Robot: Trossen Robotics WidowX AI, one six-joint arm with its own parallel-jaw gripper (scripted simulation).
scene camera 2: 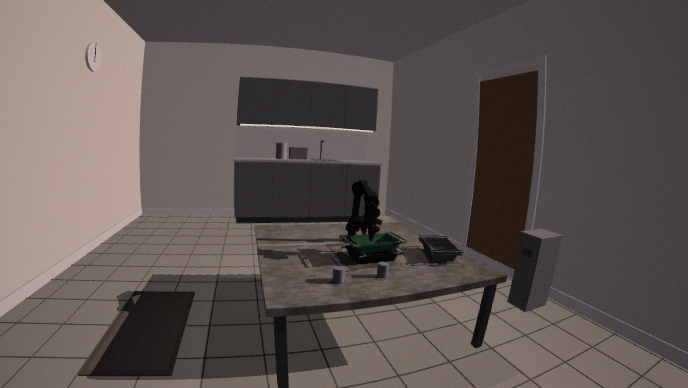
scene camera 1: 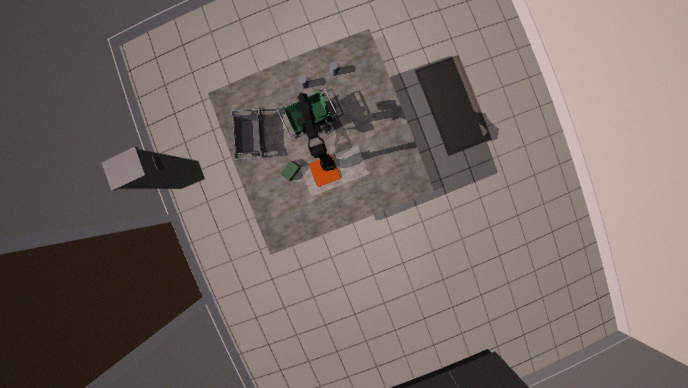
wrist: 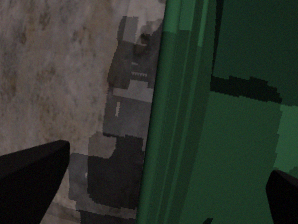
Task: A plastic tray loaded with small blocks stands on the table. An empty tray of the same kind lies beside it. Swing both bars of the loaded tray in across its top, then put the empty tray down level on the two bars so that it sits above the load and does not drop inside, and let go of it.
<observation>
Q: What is the gripper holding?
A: Nothing.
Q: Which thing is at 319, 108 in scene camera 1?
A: A green tray.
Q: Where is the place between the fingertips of the gripper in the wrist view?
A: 174, 169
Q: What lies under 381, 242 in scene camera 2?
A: A green tray.
</observation>
